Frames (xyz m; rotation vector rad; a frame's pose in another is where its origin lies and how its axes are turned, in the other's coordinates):
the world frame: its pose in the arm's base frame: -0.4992 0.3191 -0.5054 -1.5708 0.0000 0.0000
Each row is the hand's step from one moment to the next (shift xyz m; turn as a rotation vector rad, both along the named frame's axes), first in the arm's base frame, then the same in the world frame.
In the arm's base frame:
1: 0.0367 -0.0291 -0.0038 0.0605 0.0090 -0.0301
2: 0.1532 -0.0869 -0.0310 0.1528 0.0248 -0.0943
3: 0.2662 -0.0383 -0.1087 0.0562 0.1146 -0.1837
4: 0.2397 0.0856 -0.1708 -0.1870 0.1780 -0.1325
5: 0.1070 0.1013 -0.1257 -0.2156 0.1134 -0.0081
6: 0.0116 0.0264 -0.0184 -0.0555 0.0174 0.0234
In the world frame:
1: 0.0367 0.0038 -0.0291 0.0605 0.0301 0.0090
2: 0.1532 0.0310 -0.0869 0.1528 0.0943 0.0248
3: 0.2662 0.1087 -0.0383 0.0562 0.1837 0.1146
4: 0.2397 0.1708 0.0856 -0.1870 0.1325 0.1780
5: 0.1070 0.1257 0.1013 -0.2156 0.0081 0.1134
6: 0.0116 0.0184 0.0264 -0.0555 -0.0234 0.0174

